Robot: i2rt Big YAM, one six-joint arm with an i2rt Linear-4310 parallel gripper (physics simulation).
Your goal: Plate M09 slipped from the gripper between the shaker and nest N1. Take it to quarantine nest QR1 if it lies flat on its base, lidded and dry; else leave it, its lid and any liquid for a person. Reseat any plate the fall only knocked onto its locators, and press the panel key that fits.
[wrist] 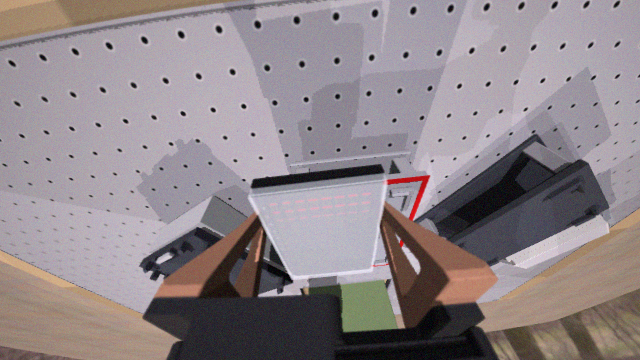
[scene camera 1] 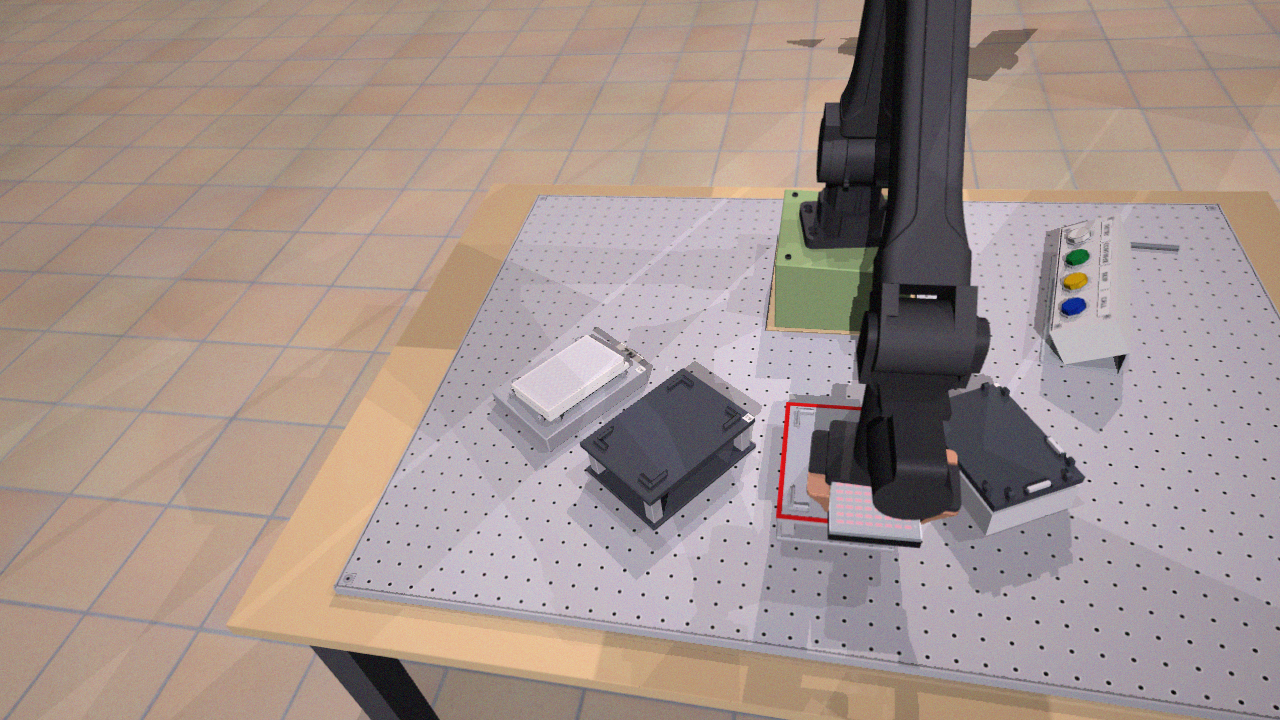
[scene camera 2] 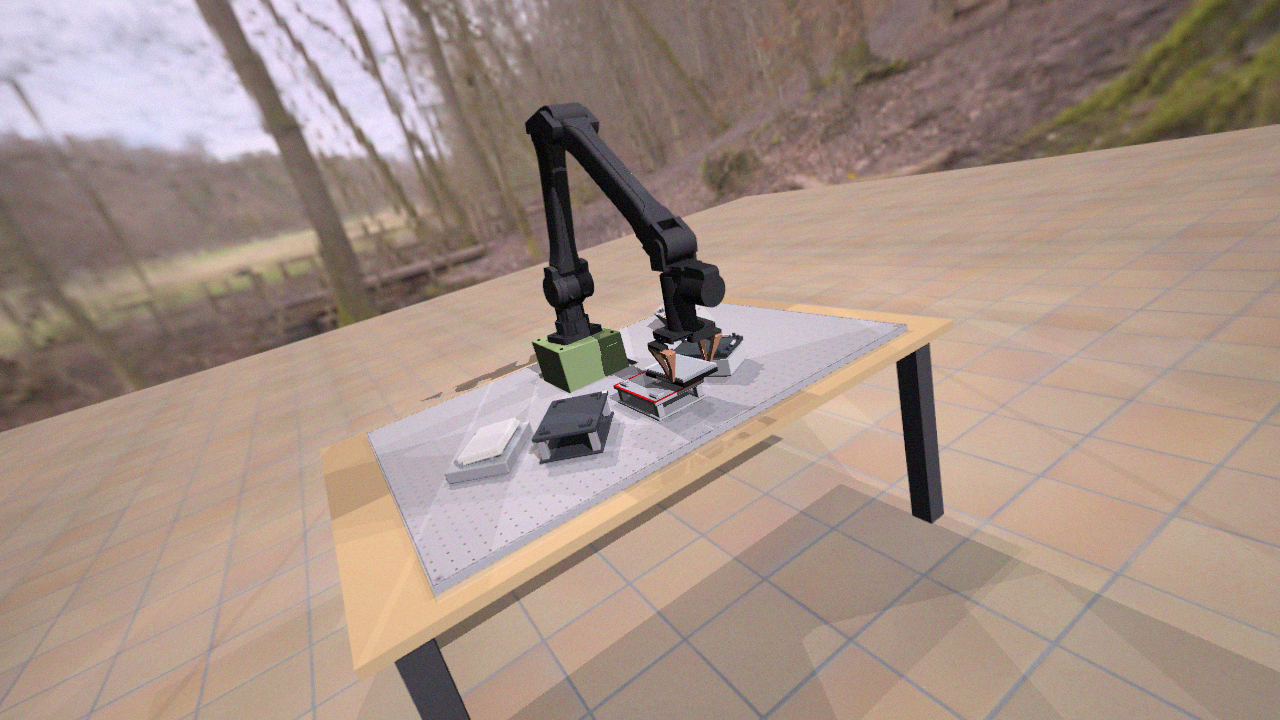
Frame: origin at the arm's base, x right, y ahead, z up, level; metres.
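Where they show: gripper, fingertip midpoint: [wrist: 321, 208] [scene camera 1: 872, 512] [scene camera 2: 690, 374]; arm's base at its link origin: [scene camera 1: 847, 228] [scene camera 2: 575, 336].
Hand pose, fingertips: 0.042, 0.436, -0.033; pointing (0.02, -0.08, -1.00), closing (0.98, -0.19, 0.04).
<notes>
Each offset is from my fingertips to the top centre of the thing, as dx, dy, dz. "*": to the spot under its first point.
My gripper [scene camera 1: 881, 501] [scene camera 2: 687, 367] [wrist: 321, 208] is shut on a lidded plate with a clear top, pink wells and a black lower edge. This plate @[-0.004, -0.030, +0.014] [scene camera 1: 859, 516] [wrist: 330, 240] is held roughly level, above the red-outlined nest @[+0.020, -0.083, -0.015] [scene camera 1: 782, 465] [scene camera 2: 637, 392] [wrist: 420, 197] and over its right part in scene camera 1. A white plate @[+0.331, -0.244, -0.014] [scene camera 1: 572, 374] [scene camera 2: 487, 443] lies on a low grey nest @[+0.334, -0.247, -0.027] [scene camera 1: 572, 431] at the left; whether it sits fully in its locators is unclear. The key panel @[-0.334, -0.341, +0.023] [scene camera 1: 1092, 344] has white, green, yellow and blue keys. Labels are too small to read.
A dark two-level stand [scene camera 1: 671, 438] [scene camera 2: 572, 420] [wrist: 530, 205] is left of the red-outlined nest in scene camera 1. A dark-topped device with clamp posts @[* -0.156, -0.078, -0.006] [scene camera 1: 1011, 447] stands close to its right. The green arm base [scene camera 1: 819, 300] [scene camera 2: 581, 362] is behind. A thin bar @[* -0.467, -0.460, -0.055] [scene camera 1: 1154, 246] lies beside the panel.
</notes>
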